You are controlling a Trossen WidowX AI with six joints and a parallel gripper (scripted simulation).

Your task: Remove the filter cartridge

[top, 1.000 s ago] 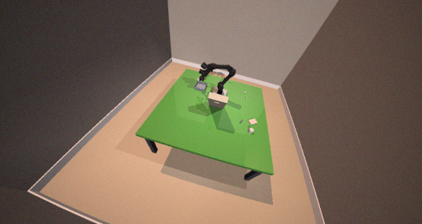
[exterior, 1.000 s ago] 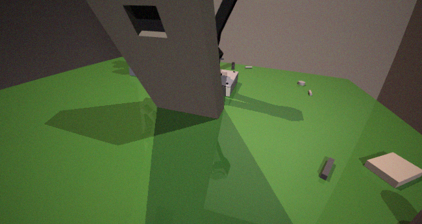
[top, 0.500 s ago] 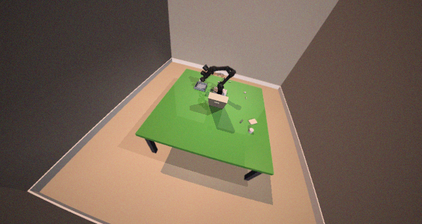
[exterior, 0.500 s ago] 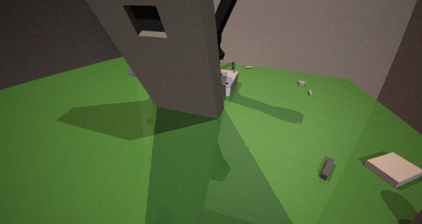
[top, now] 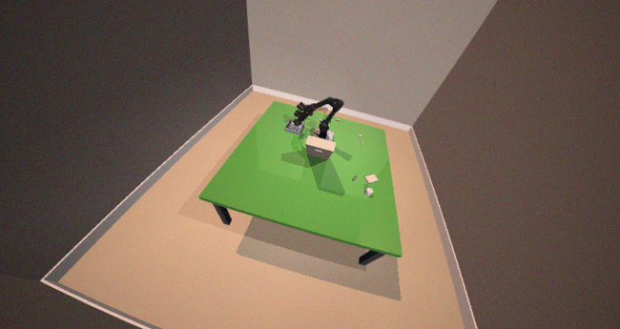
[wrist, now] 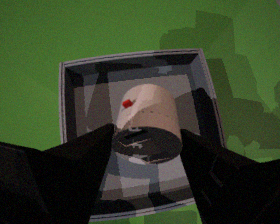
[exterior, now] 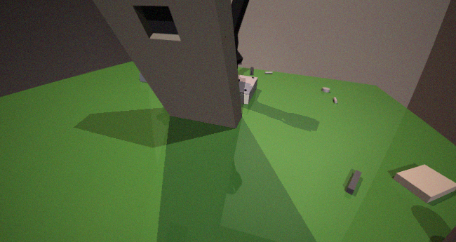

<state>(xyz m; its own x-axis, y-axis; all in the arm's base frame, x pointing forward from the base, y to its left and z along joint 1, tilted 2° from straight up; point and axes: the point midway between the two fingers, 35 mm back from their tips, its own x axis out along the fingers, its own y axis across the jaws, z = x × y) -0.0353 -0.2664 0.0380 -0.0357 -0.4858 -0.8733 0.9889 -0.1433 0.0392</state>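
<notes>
My gripper tip is right at the round filter cartridge. Round my gripper tip: grey square tray (40 mm below); service panel (360 mm ahead, 310 mm to the left, 130 mm above); flat tan block (770 mm to the left, 320 mm ahead, 50 mm below).
</notes>
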